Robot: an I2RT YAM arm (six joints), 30 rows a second.
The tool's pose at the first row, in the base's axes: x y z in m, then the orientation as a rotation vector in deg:
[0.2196 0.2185 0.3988 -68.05 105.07 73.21]
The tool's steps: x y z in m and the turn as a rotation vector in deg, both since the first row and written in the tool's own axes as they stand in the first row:
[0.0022 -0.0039 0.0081 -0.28 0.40 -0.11]
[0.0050 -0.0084 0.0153 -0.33 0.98 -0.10]
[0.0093 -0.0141 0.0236 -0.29 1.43 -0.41]
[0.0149 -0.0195 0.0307 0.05 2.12 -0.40]
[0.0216 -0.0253 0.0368 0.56 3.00 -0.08]
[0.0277 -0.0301 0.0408 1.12 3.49 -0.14]
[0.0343 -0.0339 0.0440 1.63 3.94 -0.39]
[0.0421 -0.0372 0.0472 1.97 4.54 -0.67]
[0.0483 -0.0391 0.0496 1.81 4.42 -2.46]
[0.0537 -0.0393 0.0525 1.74 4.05 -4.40]
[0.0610 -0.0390 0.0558 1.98 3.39 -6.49]
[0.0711 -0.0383 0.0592 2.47 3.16 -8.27]
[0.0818 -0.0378 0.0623 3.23 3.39 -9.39]
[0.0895 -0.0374 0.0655 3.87 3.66 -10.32]
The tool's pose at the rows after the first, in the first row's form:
[0.2221 0.2248 0.3925 -68.62 105.14 73.30]
[0.2249 0.2300 0.3858 -69.13 105.54 73.14]
[0.2281 0.2356 0.3769 -69.73 105.63 72.75]
[0.2306 0.2396 0.3675 -70.12 106.27 72.13]
[0.2330 0.2423 0.3574 -70.34 107.38 71.42]
[0.2347 0.2434 0.3489 -70.50 107.91 70.59]
[0.2353 0.2437 0.3407 -70.79 108.24 69.73]
[0.2350 0.2437 0.3316 -71.32 108.57 68.96]
[0.2341 0.2436 0.3248 -72.68 106.92 68.19]
[0.2320 0.2446 0.3191 -73.86 105.01 67.34]
[0.2286 0.2453 0.3119 -74.71 102.89 66.18]
[0.2237 0.2452 0.3024 -75.53 101.43 64.76]
[0.2187 0.2447 0.2924 -76.09 100.95 63.24]
[0.2151 0.2452 0.2849 -76.62 100.60 61.94]

